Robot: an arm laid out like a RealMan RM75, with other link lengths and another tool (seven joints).
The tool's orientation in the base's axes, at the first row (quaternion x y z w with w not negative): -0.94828 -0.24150 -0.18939 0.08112
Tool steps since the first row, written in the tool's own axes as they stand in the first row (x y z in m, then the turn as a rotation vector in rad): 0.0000 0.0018 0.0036 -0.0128 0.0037 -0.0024; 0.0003 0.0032 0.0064 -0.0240 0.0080 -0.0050; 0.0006 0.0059 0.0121 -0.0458 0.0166 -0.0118; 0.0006 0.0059 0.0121 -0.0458 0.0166 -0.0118
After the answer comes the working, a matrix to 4 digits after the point.
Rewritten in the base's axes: 0.0020 -0.0007 -0.0034 -0.0093 -0.0093 -0.0031; 0.0039 -0.0011 -0.0059 -0.0172 -0.0184 -0.0055; 0.0072 -0.0019 -0.0112 -0.0328 -0.0369 -0.0085; 0.0072 -0.0019 -0.0112 -0.0328 -0.0369 -0.0085
The tool's axes in the first row as the columns of a matrix, in the base's axes (rounded; the answer above uses it unrounded):
0.8116 0.4887 0.3200
0.4273 -0.8702 0.2453
0.3984 -0.0624 -0.9151

